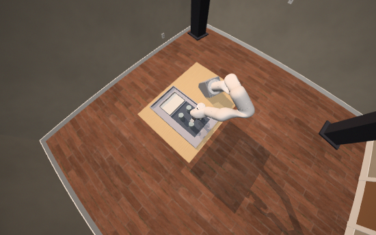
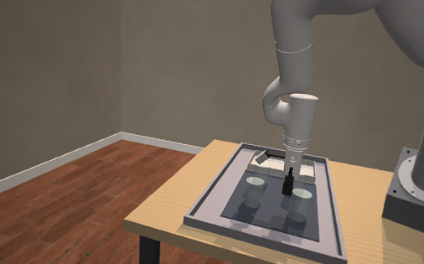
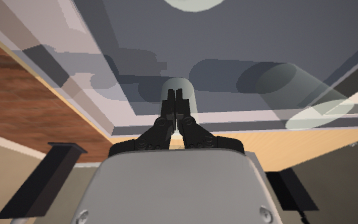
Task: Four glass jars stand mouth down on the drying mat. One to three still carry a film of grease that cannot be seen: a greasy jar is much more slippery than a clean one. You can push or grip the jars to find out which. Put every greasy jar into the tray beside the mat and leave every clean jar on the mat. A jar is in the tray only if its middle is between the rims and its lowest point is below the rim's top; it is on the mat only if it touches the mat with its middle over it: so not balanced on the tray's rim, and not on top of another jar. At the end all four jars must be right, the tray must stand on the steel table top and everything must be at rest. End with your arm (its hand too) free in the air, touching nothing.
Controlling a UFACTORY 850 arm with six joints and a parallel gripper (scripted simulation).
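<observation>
The dark drying mat is 5 cm ahead of my hand, 9 cm to the right of it and 9 cm below it. The rest, counted from my hand: cream tray: 10 cm ahead, 41 cm to the right, 9 cm below.
</observation>
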